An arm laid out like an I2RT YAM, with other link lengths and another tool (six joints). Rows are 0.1 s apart.
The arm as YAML. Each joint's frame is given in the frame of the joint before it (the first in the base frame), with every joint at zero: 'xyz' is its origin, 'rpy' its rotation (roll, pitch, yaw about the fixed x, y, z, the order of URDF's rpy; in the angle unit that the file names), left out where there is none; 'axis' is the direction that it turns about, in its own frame. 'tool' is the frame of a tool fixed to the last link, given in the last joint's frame.
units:
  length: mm
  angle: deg
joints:
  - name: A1
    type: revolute
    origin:
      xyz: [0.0, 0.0, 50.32]
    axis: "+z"
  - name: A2
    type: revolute
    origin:
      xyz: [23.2, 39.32, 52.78]
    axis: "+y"
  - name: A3
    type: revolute
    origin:
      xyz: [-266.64, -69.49, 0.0]
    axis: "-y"
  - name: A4
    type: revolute
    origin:
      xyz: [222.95, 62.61, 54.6]
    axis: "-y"
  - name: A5
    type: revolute
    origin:
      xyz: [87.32, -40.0, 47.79]
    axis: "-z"
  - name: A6
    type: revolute
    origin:
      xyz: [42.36, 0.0, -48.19]
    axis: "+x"
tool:
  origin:
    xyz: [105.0, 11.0, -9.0]
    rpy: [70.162, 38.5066, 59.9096]
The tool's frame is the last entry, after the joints.
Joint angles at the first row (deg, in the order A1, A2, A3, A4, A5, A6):
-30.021 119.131 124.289 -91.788 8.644 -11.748
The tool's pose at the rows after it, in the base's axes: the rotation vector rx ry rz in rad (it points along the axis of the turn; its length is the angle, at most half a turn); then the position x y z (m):
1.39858 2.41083 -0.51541 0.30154 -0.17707 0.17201
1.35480 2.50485 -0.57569 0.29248 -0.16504 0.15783
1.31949 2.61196 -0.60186 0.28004 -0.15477 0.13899
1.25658 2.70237 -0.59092 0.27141 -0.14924 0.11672
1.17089 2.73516 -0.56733 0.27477 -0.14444 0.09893
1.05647 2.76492 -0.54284 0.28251 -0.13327 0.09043
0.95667 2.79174 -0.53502 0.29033 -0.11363 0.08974
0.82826 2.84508 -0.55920 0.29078 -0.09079 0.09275
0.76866 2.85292 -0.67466 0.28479 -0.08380 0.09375
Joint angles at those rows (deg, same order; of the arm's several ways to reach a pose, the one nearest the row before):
-26.917 119.152 123.019 -96.639 8.819 -12.054
-24.885 119.131 118.476 -96.816 10.874 -12.055
-23.858 119.130 112.464 -95.875 11.442 -13.038
-23.485 119.132 105.953 -92.357 11.398 -15.856
-22.327 119.132 101.581 -87.614 11.398 -18.371
-19.792 119.132 99.636 -84.947 11.420 -20.557
-15.879 119.130 99.415 -84.859 11.464 -20.600
-11.201 119.110 99.396 -86.806 12.535 -20.577
-8.338 118.979 98.192 -88.050 16.316 -18.151

